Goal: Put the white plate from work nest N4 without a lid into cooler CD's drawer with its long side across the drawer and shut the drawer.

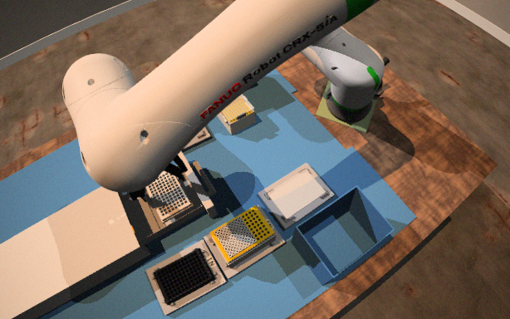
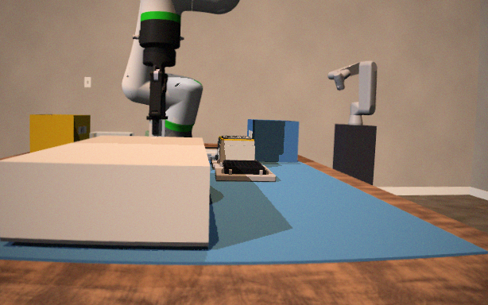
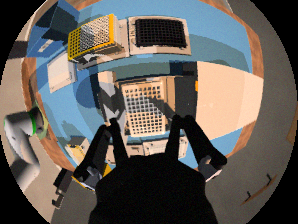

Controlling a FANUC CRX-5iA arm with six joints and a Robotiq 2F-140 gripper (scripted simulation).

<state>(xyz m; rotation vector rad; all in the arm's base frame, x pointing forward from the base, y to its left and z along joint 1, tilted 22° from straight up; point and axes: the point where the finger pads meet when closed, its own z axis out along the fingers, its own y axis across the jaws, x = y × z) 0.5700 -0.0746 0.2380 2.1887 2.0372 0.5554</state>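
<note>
The drawer lies 4 cm ahead of my hand and 5 cm below it. Also, from my hand: white plate (2 cm below); black plate (7 cm ahead, 19 cm to the left, 6 cm below); yellow rack (11 cm behind, 19 cm to the left, 2 cm below).
</note>
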